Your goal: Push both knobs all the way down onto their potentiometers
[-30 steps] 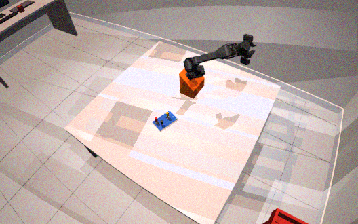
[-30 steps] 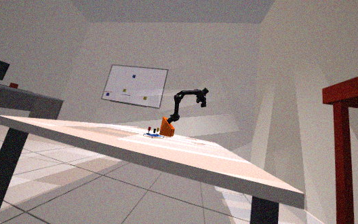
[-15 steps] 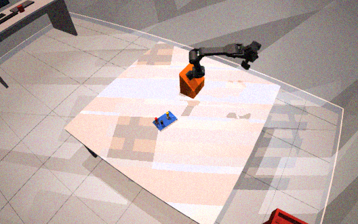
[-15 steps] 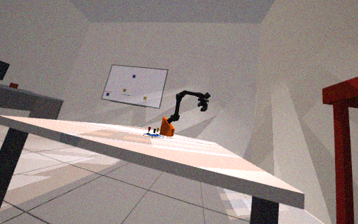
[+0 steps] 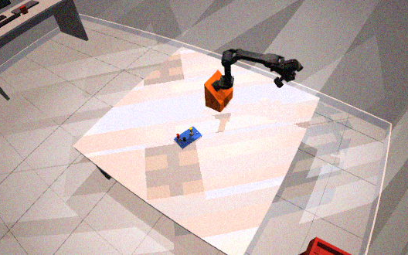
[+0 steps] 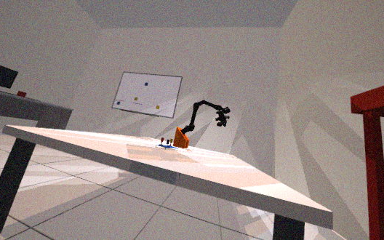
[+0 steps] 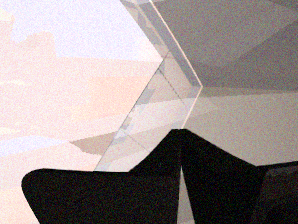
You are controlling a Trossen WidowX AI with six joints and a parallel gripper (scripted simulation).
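The yellow knob lies 52 cm ahead of my gripper tip, 41 cm to the right of it and 26 cm below it.
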